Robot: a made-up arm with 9 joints.
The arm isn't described. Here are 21 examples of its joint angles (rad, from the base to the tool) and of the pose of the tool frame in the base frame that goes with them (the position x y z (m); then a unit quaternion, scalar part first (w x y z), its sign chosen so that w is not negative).
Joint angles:
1: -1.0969 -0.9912 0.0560 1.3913 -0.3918 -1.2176 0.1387 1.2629 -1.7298
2: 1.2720 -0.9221 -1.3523 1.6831 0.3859 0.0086 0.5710 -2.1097 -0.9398
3: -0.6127 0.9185 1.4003 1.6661 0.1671 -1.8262 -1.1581 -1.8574 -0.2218
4: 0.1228 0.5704 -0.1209 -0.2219 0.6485 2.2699 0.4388 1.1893 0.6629
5: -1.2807 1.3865 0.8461 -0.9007 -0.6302 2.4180 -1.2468 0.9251 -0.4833
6: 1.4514 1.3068 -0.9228 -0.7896 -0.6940 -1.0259 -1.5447 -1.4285 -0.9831
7: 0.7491 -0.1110 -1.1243 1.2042 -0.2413 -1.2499 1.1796 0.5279 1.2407
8: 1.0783 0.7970 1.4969 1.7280 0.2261 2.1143 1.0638 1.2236 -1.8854
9: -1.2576 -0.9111 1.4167 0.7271 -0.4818 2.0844 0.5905 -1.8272 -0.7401
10: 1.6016 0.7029 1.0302 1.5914 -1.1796 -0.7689 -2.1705 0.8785 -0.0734
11: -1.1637 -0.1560 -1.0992 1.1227 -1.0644 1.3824 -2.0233 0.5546 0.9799
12: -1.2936 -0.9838 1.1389 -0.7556 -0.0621 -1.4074 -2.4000 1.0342 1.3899
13: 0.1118 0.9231 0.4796 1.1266 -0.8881 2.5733 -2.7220 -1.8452 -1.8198
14: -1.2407 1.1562 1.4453 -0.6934 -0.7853 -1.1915 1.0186 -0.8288 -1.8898
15: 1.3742 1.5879 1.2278 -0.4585 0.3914 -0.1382 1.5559 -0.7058 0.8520
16: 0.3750 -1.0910 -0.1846 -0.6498 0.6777 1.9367 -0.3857 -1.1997 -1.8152
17: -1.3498 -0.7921 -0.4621 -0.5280 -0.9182 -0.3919 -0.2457 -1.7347 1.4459
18: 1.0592 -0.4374 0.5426 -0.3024 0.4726 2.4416 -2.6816 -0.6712 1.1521
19: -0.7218 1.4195 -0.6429 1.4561 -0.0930 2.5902 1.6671 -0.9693 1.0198
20: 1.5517 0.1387 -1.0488 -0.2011 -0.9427 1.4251 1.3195 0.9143 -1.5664
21: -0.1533 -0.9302 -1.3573 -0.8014 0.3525 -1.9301 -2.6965 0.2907 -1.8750
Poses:
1: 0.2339 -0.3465 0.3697 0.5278 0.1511 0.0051 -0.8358
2: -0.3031 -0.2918 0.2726 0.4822 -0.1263 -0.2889 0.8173
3: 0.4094 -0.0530 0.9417 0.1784 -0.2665 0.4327 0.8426
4: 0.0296 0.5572 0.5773 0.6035 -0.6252 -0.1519 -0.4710
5: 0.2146 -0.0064 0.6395 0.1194 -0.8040 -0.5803 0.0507
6: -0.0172 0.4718 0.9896 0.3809 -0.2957 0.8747 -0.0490
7: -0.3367 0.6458 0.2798 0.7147 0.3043 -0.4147 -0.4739
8: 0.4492 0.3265 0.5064 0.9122 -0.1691 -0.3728 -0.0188
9: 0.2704 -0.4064 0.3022 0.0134 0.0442 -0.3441 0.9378
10: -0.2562 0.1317 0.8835 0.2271 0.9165 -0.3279 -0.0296
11: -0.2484 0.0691 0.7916 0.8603 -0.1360 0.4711 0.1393
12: -0.2138 0.2545 0.8085 0.9040 -0.2909 0.2961 0.1021
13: 0.1769 0.0422 0.5412 0.3889 -0.9129 -0.0221 -0.1218
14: -0.2698 0.5262 0.8302 0.6468 0.6195 -0.2651 0.3572
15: -0.4673 -0.4275 0.8739 0.8474 0.4477 0.2846 0.0204
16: 0.0622 0.3430 0.3253 0.4983 -0.2655 0.3123 -0.7640
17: 0.6599 -0.3637 0.6631 0.2211 -0.2683 -0.5959 0.7239
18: -0.0042 0.0624 1.2309 0.3715 0.3297 0.7448 -0.4456
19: 0.3160 0.5906 0.0309 0.3945 -0.2634 -0.4801 -0.7379
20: -0.3263 -0.1123 1.1033 0.2192 0.1841 0.5592 0.7780
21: 0.5701 -0.0181 0.8716 0.1500 -0.1260 -0.9335 -0.3003
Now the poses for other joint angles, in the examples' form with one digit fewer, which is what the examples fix.
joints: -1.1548 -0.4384 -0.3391 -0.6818 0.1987 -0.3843 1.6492 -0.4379 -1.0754
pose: 0.311 0.419 0.517 0.794 -0.126 0.576 -0.148
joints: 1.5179 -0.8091 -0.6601 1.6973 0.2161 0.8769 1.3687 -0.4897 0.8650
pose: 0.170 -0.308 0.146 0.070 0.684 0.638 0.346
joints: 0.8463 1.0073 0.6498 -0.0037 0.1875 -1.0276 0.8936 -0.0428 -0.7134
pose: -0.277 -0.333 0.958 0.429 0.466 -0.046 0.772
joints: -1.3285 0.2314 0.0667 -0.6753 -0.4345 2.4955 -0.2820 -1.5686 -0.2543
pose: 0.429 0.237 0.299 0.315 -0.066 -0.938 0.125
